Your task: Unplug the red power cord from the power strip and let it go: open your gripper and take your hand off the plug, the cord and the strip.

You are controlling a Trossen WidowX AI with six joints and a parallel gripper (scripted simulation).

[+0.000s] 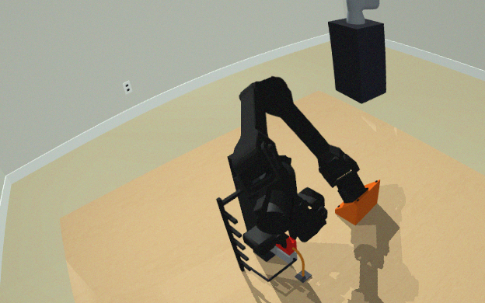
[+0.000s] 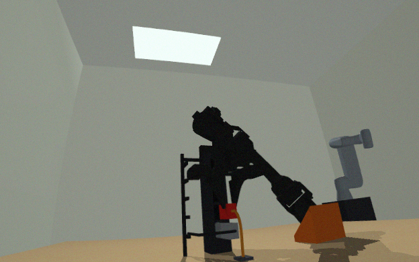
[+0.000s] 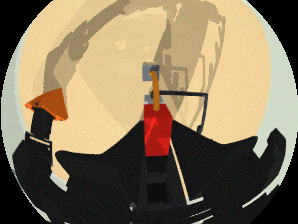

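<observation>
Now: gripper tip 10 mm short of the red plug and 30 mm to the left of it. The rest, counted from my gripper tip: grey block (10 mm behind, 40 mm to the left, 100 mm below).
</observation>
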